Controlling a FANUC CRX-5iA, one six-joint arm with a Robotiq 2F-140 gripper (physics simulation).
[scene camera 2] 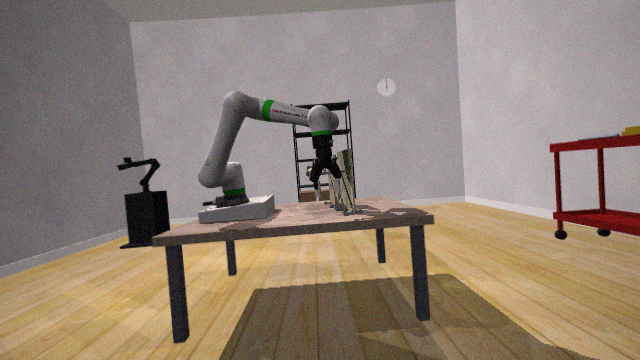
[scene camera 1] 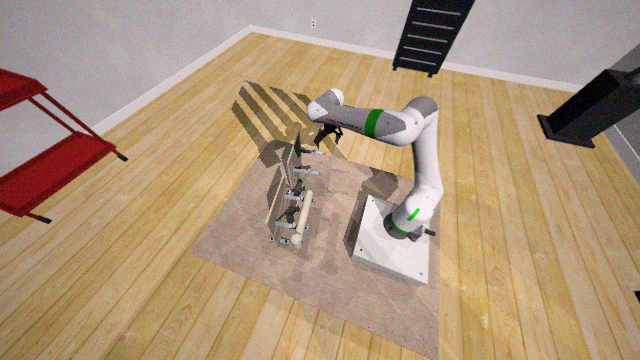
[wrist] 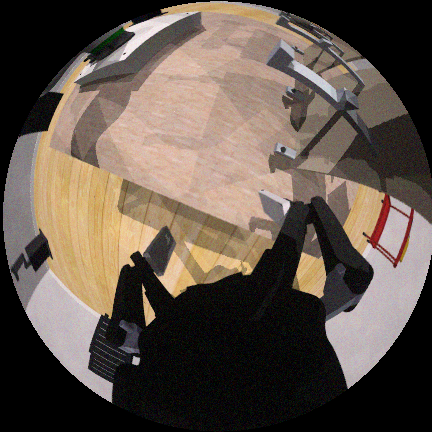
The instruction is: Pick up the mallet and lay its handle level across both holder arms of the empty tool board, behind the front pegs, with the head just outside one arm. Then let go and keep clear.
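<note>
The mallet (scene camera 1: 303,215) is pale wood and lies across the arms of the near tool board (scene camera 1: 275,202), its thicker end towards scene camera 1. The empty tool board (scene camera 1: 290,162) (scene camera 2: 350,190) stands beyond it. Its two grey holder arms stick out, the outer arm (scene camera 1: 314,152) and the inner arm (scene camera 1: 308,172); neither bears a tool. My gripper (scene camera 1: 330,140) (scene camera 2: 327,192) (wrist: 214,218) is open and empty, fingers pointing down, close to the outer end of the empty board. In the wrist view a holder arm (wrist: 322,82) shows at upper right; the mallet cannot be made out clearly there.
The tabletop (scene camera 1: 225,240) (scene camera 2: 295,231) (wrist: 175,125) carries the boards and the white robot base (scene camera 1: 387,255) (scene camera 2: 235,210) (wrist: 145,45). In the wrist view a table edge runs just beyond the fingers. A red cart (scene camera 1: 55,167) (scene camera 2: 600,220) stands away from the table.
</note>
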